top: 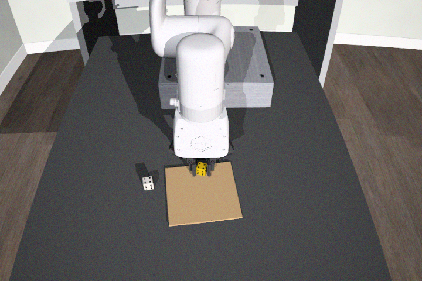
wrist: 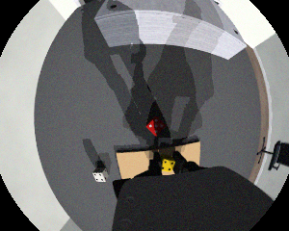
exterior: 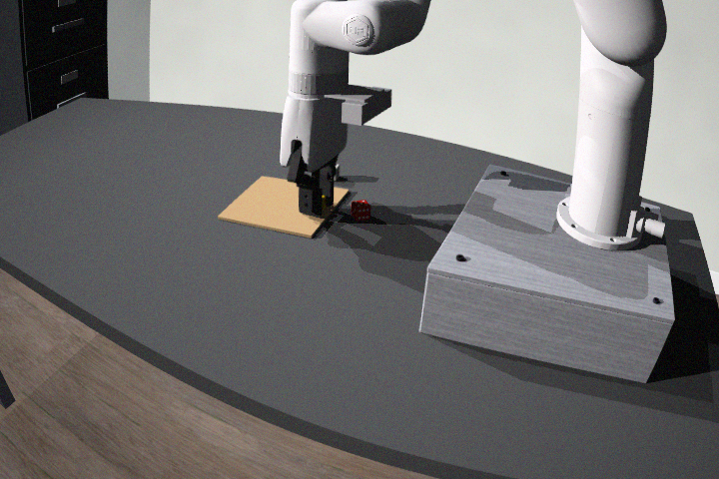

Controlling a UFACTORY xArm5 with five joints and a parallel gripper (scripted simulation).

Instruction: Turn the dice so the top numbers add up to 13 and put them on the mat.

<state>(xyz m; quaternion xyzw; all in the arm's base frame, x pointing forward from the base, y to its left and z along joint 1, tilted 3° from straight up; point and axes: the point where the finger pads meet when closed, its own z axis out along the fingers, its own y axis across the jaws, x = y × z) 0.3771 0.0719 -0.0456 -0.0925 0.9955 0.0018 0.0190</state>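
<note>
Right now the yellow die is 10 mm below my hand. Round my hand: red die 50 mm behind, 30 mm to the right, 20 mm below; tan mat 50 mm ahead, 10 mm to the left, 20 mm below; white die 50 mm ahead, 100 mm to the right, 20 mm below.
</note>
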